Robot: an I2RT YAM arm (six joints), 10 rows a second.
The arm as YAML. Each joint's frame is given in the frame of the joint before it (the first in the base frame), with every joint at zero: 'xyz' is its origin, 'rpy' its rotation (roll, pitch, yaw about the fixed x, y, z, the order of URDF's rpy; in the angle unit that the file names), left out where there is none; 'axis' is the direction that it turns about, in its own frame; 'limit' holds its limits. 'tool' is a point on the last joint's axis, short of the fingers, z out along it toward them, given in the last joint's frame.
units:
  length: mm
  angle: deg
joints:
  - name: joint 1
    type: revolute
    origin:
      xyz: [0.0, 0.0, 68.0]
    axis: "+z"
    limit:
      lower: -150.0
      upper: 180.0
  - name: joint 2
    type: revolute
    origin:
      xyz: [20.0, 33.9, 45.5]
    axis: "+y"
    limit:
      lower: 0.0
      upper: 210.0
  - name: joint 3
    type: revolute
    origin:
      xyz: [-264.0, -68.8, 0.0]
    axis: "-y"
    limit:
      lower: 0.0
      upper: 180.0
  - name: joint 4
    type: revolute
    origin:
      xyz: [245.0, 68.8, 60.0]
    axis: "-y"
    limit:
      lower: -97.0
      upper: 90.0
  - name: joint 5
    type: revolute
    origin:
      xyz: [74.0, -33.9, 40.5]
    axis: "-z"
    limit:
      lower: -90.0
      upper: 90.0
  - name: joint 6
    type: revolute
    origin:
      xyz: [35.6, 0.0, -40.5]
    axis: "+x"
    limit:
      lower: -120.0
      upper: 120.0
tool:
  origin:
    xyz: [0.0, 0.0, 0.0]
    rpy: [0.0, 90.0, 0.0]
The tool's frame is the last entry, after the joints.
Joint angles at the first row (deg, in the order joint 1, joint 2, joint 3, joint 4, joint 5, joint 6):
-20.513, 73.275, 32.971, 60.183, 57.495, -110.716
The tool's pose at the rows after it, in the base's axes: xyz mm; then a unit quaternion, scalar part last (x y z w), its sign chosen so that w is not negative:
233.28 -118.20 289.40 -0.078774 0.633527 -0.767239 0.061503
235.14 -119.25 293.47 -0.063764 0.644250 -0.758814 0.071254
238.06 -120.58 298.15 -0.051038 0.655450 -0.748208 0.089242
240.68 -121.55 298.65 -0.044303 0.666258 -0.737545 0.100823
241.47 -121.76 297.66 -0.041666 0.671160 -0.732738 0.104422
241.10 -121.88 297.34 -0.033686 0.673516 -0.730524 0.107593
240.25 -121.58 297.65 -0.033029 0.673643 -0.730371 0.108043
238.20 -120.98 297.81 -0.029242 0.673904 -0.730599 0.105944
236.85 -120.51 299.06 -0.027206 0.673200 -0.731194 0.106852
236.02 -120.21 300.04 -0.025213 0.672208 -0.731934 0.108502
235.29 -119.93 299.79 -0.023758 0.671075 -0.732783 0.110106
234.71 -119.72 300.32 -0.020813 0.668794 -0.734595 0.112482
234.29 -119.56 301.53 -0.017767 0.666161 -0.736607 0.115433
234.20 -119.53 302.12 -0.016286 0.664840 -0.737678 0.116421
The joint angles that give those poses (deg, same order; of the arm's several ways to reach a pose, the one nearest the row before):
-20.358, 73.189, 34.043, 58.676, 56.425, -108.969
-20.359, 72.707, 35.571, 54.611, 57.408, -105.143
-20.403, 72.249, 37.517, 49.343, 57.495, -100.050
-20.404, 72.181, 38.741, 45.057, 57.473, -95.854
-20.382, 72.181, 39.026, 43.417, 57.538, -94.127
-20.403, 72.094, 39.069, 42.850, 57.976, -92.838
-20.404, 71.832, 38.981, 42.654, 57.996, -92.728
-20.403, 71.352, 38.675, 42.589, 58.478, -92.706
-20.404, 70.938, 38.611, 42.502, 58.565, -92.706
-20.404, 70.696, 38.567, 42.632, 58.587, -92.706
-20.404, 70.587, 38.304, 43.135, 58.565, -92.772
-20.403, 70.542, 38.129, 43.986, 58.587, -92.990
-20.404, 70.499, 38.085, 44.795, 58.565, -93.230
-20.403, 70.520, 38.084, 45.234, 58.588, -93.406

